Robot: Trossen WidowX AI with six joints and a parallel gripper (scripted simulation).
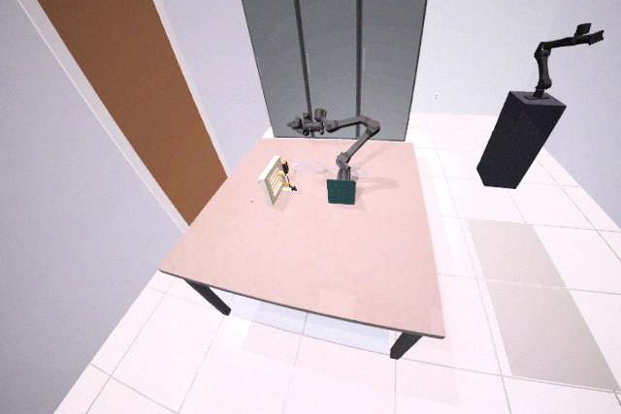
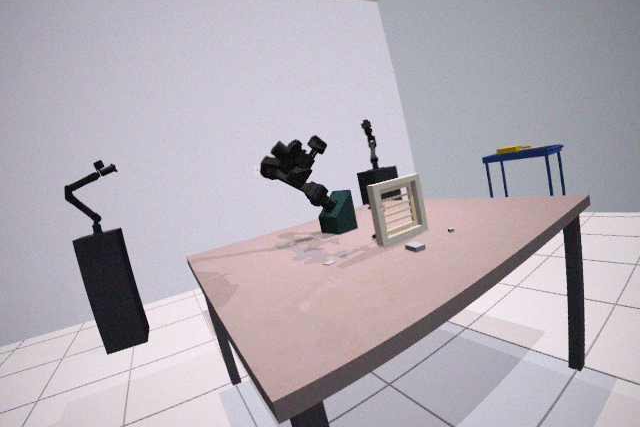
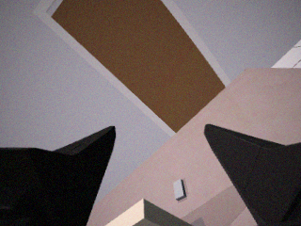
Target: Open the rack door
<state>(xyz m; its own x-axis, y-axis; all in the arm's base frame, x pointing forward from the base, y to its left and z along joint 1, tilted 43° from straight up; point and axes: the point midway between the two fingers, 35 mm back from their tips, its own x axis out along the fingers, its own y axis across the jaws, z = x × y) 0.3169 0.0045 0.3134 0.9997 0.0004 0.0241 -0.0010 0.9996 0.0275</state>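
My gripper tip is now 2 cm past the orange handle, 20 cm to the right of it and 20 cm above it. From my gripper tip the other things lie so: grey block (20 cm ahead, 16 cm to the left, 32 cm below).
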